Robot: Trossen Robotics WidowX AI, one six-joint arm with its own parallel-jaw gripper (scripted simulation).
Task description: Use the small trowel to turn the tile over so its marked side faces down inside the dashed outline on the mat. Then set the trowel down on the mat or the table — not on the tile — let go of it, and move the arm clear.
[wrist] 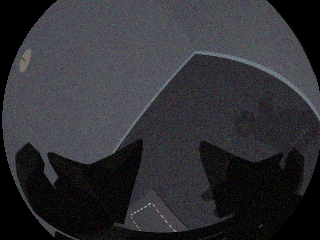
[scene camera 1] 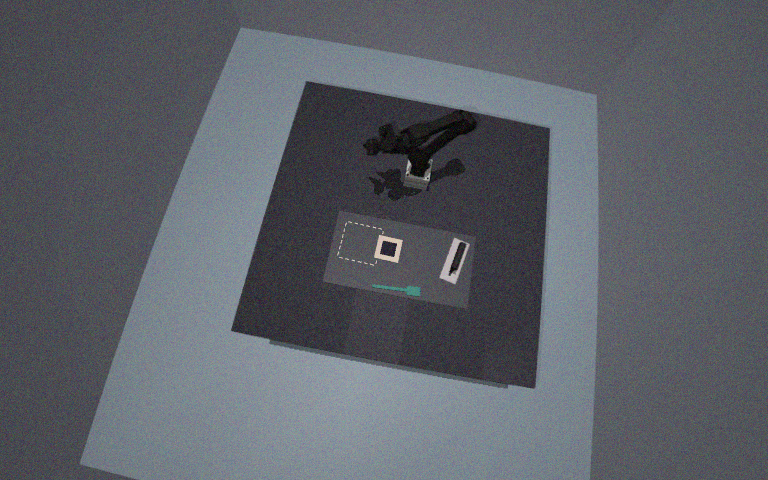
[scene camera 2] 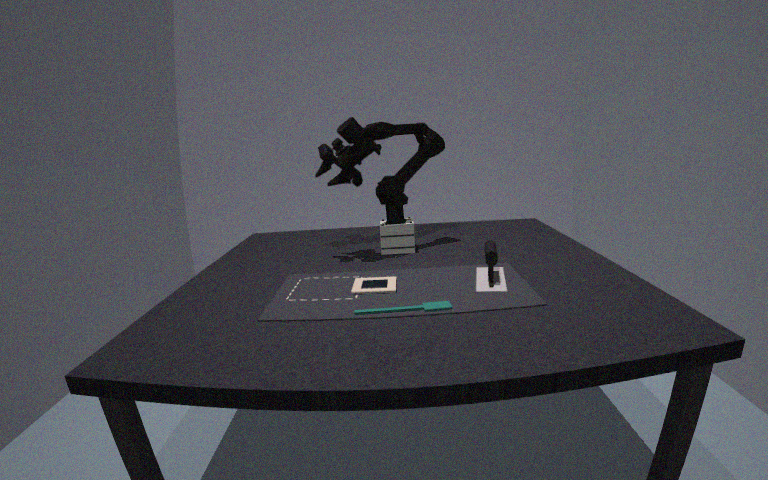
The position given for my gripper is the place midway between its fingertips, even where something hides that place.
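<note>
My gripper [scene camera 2: 321,180] open, nothing in its grasp. Wrist view as well: gripper [wrist: 172,145].
</note>
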